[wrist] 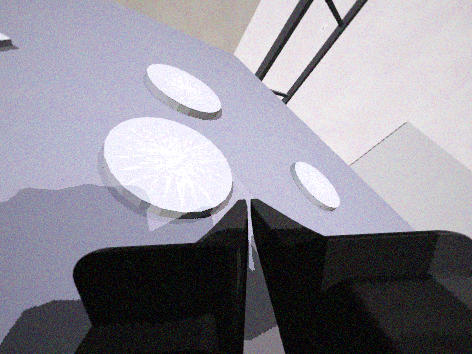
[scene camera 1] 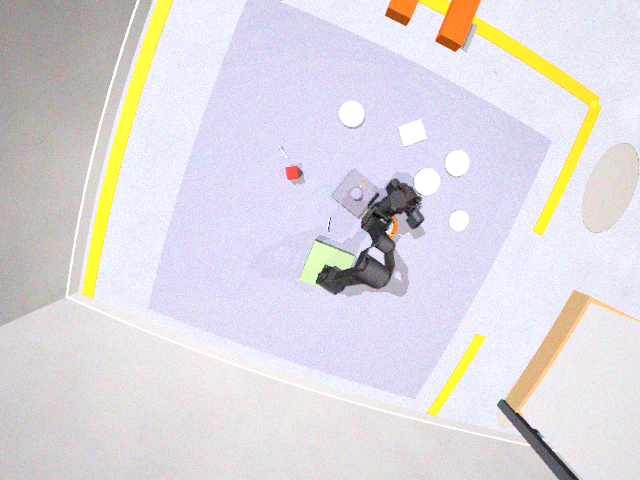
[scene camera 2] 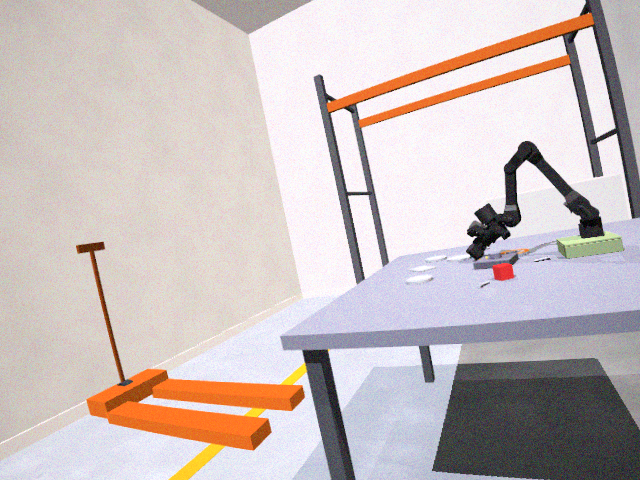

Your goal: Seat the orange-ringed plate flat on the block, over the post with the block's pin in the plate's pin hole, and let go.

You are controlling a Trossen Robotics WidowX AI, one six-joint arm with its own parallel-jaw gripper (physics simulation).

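Places are measured from the arm's base along level axes (x ahead, y right, z down), in centimetres.
Where they show: gripper, between the fingertips: [wrist: 248, 206] [scene camera 1: 421, 198]; arm's base, origin of its link: [scene camera 1: 328, 275] [scene camera 2: 592, 235].
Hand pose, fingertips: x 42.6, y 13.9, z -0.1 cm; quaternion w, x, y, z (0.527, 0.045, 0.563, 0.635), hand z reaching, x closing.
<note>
Each offset is from my fingertips to the centre of the thing. "*": to the spot under its first point.
The orange-ringed plate @(dy -5.0, dx -16.0, dz +4.1 cm) [scene camera 1: 395, 226] [scene camera 2: 523, 251] lies on the table beside the block, partly hidden under the arm in scene camera 1. Its pin hole cannot be made out. The grey block @(dy -21.5, dx -11.4, dz +2.5 cm) [scene camera 1: 343, 195] [scene camera 2: 488, 264] sits flat, with its round post @(* dy -21.4, dx -11.3, dz +0.4 cm) [scene camera 1: 356, 193] and small yellow pin @(* dy -21.3, dx -8.3, dz +1.7 cm) [scene camera 1: 360, 186] exposed. My gripper [scene camera 1: 418, 200] [wrist: 248, 206] is shut, its fingertips together with nothing between them. It hangs above the table to the side of the block, pointing toward the white discs. The plate and block do not show in the wrist view.
Several white discs, including a large one @(dy -0.1, dx +7.2, dz +4.2 cm) [scene camera 1: 427, 181] [wrist: 170, 167] and a small one @(dy +20.1, dx +2.2, dz +4.3 cm) [scene camera 1: 458, 220] [wrist: 316, 186], lie ahead of the gripper. A white square @(* dy -15.1, dx +19.2, dz +4.1 cm) [scene camera 1: 412, 132], a red cube @(dy -44.8, dx -16.9, dz +2.7 cm) [scene camera 1: 292, 172] [scene camera 2: 503, 271] and thin pieces lie around. The arm stands on a green box [scene camera 1: 321, 257] [scene camera 2: 589, 246].
</note>
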